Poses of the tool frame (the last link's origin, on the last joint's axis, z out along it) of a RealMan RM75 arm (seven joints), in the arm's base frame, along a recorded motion.
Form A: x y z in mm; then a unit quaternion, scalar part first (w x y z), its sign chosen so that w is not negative.
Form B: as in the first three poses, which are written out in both.
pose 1, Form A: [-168, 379, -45, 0.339, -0.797, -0.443, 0.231]
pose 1, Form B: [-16.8, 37.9, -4.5, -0.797, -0.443, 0.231, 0.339]
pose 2, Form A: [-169, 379, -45, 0.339, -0.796, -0.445, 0.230]
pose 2, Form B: [-16.9, 37.9, -4.5, -0.796, -0.445, 0.230, 0.339]
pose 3, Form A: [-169, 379, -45, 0.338, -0.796, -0.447, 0.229]
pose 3, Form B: [-16.9, 37.9, -4.5, -0.796, -0.447, 0.229, 0.338]
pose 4, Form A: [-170, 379, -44, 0.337, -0.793, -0.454, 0.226]
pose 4, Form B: [-17.0, 37.9, -4.4, -0.793, -0.454, 0.226, 0.337]
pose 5, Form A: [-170, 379, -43, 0.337, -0.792, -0.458, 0.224]
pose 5, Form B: [-17.0, 37.9, -4.3, -0.792, -0.458, 0.224, 0.337]
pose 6, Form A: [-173, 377, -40, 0.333, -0.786, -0.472, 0.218]
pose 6, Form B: [-17.3, 37.7, -4.0, -0.786, -0.472, 0.218, 0.333]
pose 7, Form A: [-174, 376, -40, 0.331, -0.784, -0.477, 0.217]
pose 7, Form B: [-17.4, 37.6, -4.0, -0.784, -0.477, 0.217, 0.331]
